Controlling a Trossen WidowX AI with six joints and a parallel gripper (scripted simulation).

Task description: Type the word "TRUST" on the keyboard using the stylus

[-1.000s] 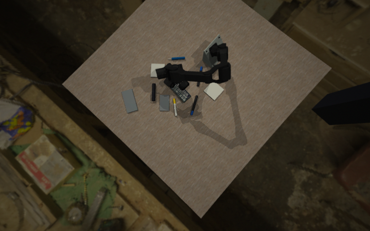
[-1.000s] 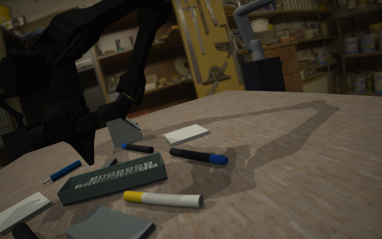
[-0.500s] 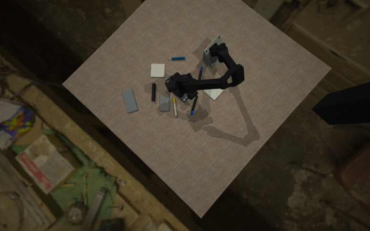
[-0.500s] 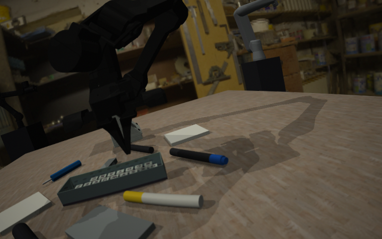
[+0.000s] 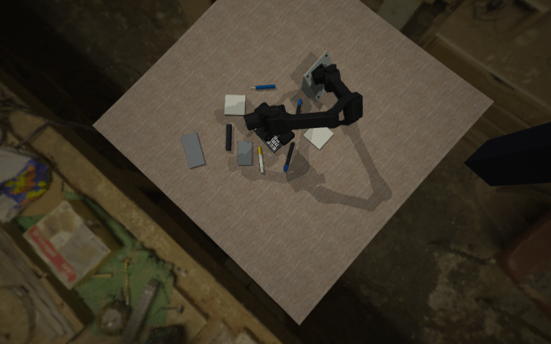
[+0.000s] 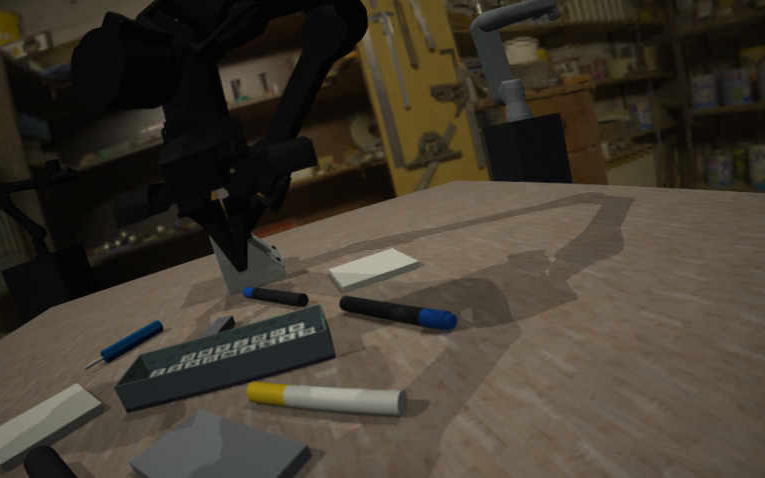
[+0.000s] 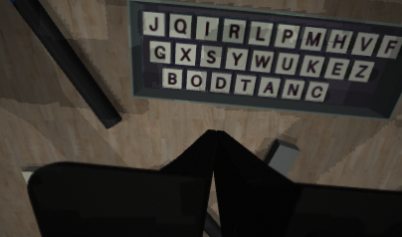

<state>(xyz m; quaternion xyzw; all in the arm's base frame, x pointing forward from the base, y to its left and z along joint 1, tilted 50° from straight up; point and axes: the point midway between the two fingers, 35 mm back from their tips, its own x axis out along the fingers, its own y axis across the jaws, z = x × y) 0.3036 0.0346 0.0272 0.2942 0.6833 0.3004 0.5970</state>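
My gripper tip is now 220 mm to the left of the blue stylus, 100 mm past it and 70 mm above it. Also, from my gripper tip: yellow-capped marker 130 mm ahead, 70 mm below, 30 mm to the left.
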